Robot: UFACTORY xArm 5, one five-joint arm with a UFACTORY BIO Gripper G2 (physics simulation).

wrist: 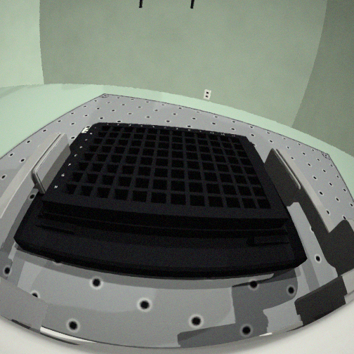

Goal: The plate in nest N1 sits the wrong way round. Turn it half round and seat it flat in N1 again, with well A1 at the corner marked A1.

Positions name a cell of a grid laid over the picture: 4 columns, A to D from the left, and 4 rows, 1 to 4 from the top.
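Note:
The gripper (B2), visible. A black well plate (B3), likewise.

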